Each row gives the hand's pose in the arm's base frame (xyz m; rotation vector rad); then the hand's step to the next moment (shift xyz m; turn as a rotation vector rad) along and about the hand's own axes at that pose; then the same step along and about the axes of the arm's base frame.
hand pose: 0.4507 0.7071 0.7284 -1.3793 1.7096 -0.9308
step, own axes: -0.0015 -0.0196 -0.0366 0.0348 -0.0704 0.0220
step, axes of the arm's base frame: -0.0232 0.0015 0.0344 0.0457 -0.0474 0.0482
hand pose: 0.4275 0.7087 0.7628 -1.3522 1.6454 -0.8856
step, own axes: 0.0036 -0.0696 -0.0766 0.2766 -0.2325 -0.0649
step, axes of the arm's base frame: -0.0408 -0.0142 0.0941 0.0108 -0.3122 0.1928
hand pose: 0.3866 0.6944 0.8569 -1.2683 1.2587 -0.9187
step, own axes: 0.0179 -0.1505 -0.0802 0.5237 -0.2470 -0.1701
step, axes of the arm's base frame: -0.0534 -0.0509 0.1548 -0.0546 -0.5729 0.1818
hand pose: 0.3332 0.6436 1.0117 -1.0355 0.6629 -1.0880
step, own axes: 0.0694 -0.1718 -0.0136 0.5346 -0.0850 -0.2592
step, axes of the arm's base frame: -0.0536 -0.0873 0.1550 -0.0636 -0.5968 -0.0017
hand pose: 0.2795 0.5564 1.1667 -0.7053 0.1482 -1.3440
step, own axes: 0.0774 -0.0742 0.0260 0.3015 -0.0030 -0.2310
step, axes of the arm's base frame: -0.0302 -0.0656 0.0834 -0.0395 -0.3664 -0.0921
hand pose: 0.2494 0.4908 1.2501 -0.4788 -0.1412 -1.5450
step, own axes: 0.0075 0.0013 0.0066 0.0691 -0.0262 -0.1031
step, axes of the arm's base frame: 0.0029 -0.0045 0.0085 -0.0444 -0.1020 -0.0610
